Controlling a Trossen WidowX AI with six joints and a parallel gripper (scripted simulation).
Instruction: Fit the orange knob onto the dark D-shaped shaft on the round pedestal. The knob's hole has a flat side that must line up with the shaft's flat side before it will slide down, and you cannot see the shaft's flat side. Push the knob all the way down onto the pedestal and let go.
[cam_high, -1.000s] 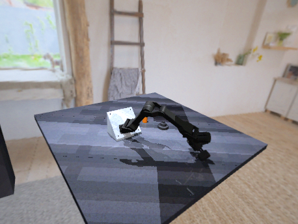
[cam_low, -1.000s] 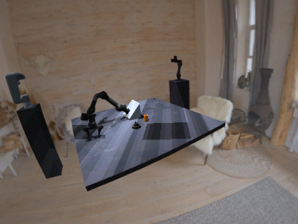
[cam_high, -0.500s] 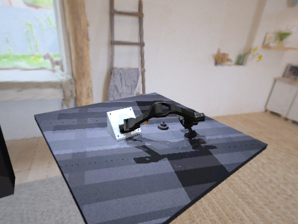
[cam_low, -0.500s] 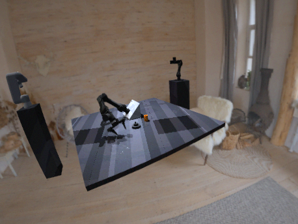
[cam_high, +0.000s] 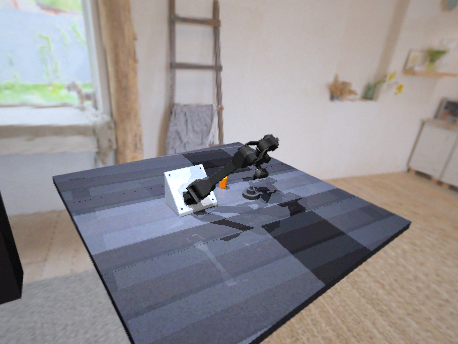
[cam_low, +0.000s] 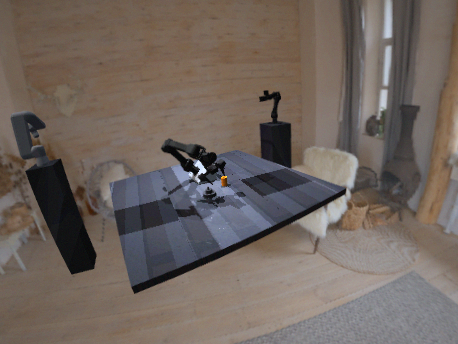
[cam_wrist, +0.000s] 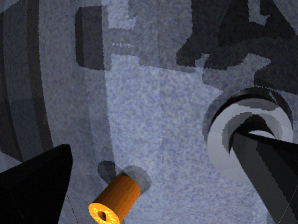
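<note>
The orange knob lies 12 cm behind my gripper tip, 8 cm to the left of it and 7 cm below it. Also, from my gripper tip: dark round pedestal: 3 cm behind, 7 cm to the right, 7 cm below.
</note>
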